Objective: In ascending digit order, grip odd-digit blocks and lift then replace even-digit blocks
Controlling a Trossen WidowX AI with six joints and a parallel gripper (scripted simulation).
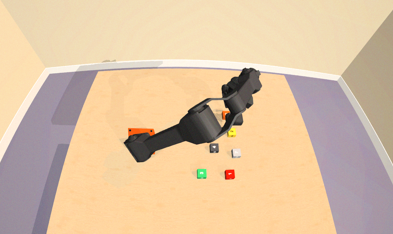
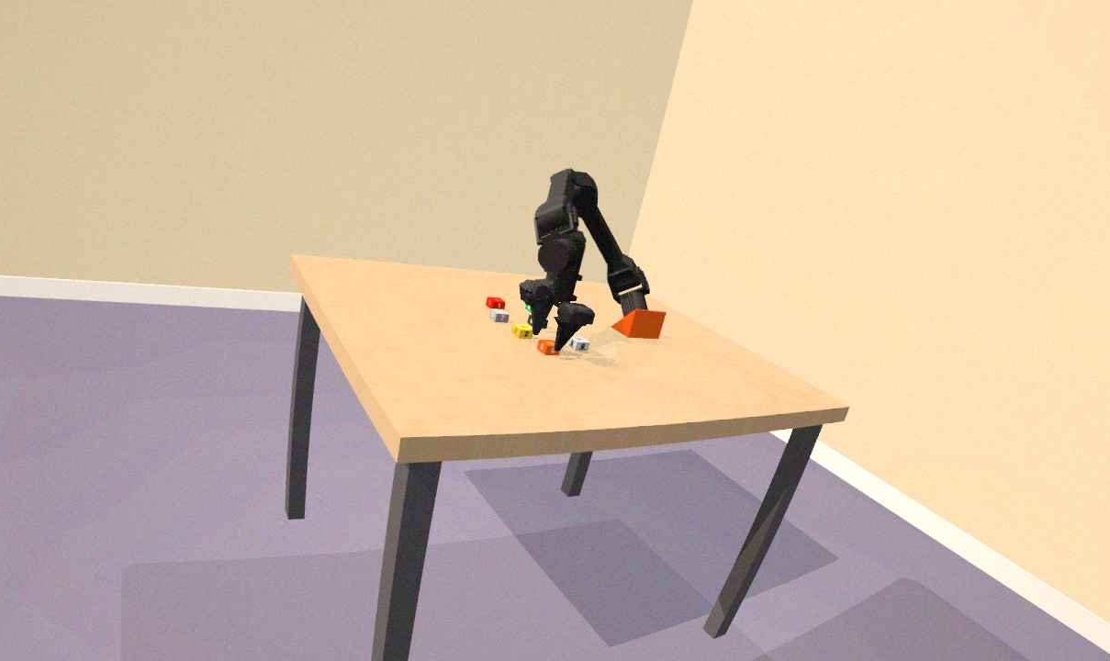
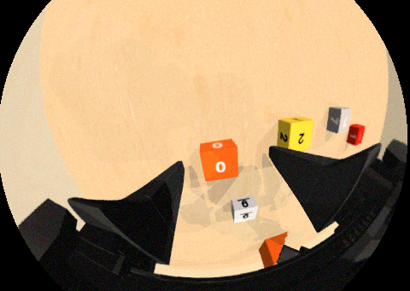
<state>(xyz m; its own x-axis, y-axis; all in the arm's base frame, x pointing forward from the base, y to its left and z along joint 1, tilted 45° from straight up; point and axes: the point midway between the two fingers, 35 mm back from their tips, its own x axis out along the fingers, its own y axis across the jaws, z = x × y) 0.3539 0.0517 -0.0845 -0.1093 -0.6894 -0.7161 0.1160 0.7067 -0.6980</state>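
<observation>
The orange block is 10 mm to the left of my gripper tip and 10 mm below it. From my gripper tip the other things lie so: dark block 140 mm to the right, 80 mm behind, 10 mm below; then white block 100 mm behind, 10 mm to the right, 10 mm below; then yellow block 80 mm to the right, 10 mm below.
</observation>
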